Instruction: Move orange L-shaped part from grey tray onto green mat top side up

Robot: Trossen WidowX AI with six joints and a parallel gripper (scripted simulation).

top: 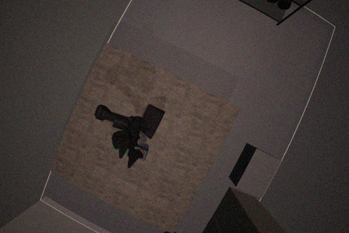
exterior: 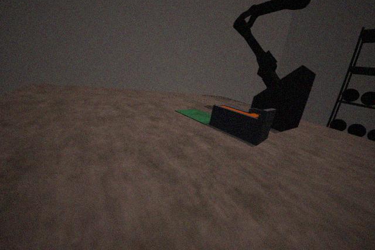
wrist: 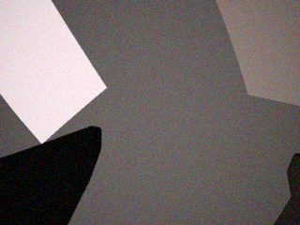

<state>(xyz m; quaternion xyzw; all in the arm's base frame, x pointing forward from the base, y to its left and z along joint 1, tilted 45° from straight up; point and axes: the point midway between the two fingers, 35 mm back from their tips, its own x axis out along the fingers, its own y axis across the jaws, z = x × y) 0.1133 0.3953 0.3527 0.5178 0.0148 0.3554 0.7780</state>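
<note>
My gripper tip is 190 mm short of the orange L-shaped part, 30 mm to the left of it and 670 mm above it. Round my gripper tip: green mat 190 mm ahead, 200 mm to the right, 730 mm below.
</note>
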